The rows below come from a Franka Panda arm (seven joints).
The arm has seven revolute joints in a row. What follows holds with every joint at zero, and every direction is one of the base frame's.
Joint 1 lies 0.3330 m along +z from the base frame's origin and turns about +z.
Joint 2 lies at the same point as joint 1 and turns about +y.
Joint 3 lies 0.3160 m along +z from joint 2 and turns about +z.
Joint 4 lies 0.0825 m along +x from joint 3 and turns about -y.
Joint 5 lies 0.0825 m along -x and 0.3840 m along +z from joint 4 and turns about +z.
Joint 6 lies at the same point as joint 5 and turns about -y.
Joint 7 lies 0.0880 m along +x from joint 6 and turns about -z.
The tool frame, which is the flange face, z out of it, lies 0.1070 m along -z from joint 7; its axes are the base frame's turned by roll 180.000, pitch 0.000 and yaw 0.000 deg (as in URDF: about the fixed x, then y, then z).
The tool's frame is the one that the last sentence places.
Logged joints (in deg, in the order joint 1, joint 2, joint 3, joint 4, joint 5, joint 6, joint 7), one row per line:
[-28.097 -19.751 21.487 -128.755 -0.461 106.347 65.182]
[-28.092 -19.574 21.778 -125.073 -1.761 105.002 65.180]
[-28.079 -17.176 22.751 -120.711 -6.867 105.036 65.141]
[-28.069 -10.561 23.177 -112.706 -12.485 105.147 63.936]
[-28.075 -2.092 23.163 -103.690 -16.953 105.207 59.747]
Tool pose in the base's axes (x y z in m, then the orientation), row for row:
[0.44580 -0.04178 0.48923 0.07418 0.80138 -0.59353 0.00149]
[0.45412 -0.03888 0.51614 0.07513 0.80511 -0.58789 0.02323]
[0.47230 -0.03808 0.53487 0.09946 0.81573 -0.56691 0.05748]
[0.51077 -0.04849 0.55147 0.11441 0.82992 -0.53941 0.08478]
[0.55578 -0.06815 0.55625 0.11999 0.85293 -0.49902 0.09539]
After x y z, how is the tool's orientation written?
As a quaternion, w x y z.
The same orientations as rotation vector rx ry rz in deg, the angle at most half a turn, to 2 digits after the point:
[137.81 -102.07 0.26]
[138.37 -101.04 3.99]
[138.20 -96.05 9.74]
[139.40 -90.60 14.24]
[142.80 -83.55 15.97]

